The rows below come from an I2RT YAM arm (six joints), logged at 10 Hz.
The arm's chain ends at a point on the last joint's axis. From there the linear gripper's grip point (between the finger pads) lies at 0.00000 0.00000 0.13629 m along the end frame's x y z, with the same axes.
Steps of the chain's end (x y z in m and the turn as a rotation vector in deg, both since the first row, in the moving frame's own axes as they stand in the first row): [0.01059, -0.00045, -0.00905, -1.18, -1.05, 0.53]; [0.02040, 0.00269, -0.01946, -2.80, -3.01, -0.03]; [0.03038, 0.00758, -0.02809, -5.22, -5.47, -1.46]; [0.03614, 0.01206, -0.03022, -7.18, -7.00, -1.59]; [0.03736, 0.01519, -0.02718, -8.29, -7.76, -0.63]
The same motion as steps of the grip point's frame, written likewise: [0.00808, 0.00234, -0.00910, -1.18, -1.05, 0.53]; [0.01325, 0.00935, -0.01981, -2.80, -3.01, -0.03]; [0.01757, 0.02013, -0.02927, -5.22, -5.47, -1.46]; [0.01981, 0.02928, -0.03230, -7.18, -7.00, -1.59]; [0.01913, 0.03488, -0.02985, -8.29, -7.76, -0.63]
